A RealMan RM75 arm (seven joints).
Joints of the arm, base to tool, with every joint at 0 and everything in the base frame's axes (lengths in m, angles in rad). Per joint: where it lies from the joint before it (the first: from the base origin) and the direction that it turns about. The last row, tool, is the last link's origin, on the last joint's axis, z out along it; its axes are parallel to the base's.
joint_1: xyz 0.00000 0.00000 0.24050 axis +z
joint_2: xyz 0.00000 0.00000 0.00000 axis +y
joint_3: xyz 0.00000 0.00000 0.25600 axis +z
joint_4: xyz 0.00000 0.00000 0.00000 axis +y
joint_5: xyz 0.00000 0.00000 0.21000 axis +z
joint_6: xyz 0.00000 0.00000 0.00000 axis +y
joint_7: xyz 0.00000 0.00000 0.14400 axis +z
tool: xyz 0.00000 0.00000 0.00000
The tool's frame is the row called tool.
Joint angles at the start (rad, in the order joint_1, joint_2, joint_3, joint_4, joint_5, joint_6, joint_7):
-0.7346, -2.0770, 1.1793, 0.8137, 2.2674, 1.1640, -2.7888
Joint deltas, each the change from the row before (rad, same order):
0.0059, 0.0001, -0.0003, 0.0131, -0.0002, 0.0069, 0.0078
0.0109, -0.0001, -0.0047, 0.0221, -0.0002, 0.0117, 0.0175
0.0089, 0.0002, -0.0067, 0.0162, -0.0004, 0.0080, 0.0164
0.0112, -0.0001, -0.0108, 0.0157, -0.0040, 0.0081, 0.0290
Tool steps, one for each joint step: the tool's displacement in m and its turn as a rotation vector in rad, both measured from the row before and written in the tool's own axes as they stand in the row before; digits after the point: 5 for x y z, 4 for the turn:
0.00008, 0.00020, -0.00182, -0.0018, 0.0021, 0.0112
0.00018, -0.00024, -0.00350, -0.0035, 0.0060, 0.0195
0.00031, -0.00085, -0.00309, -0.0024, 0.0073, 0.0147
-0.00001, -0.00150, -0.00353, -0.0053, 0.0106, 0.0207

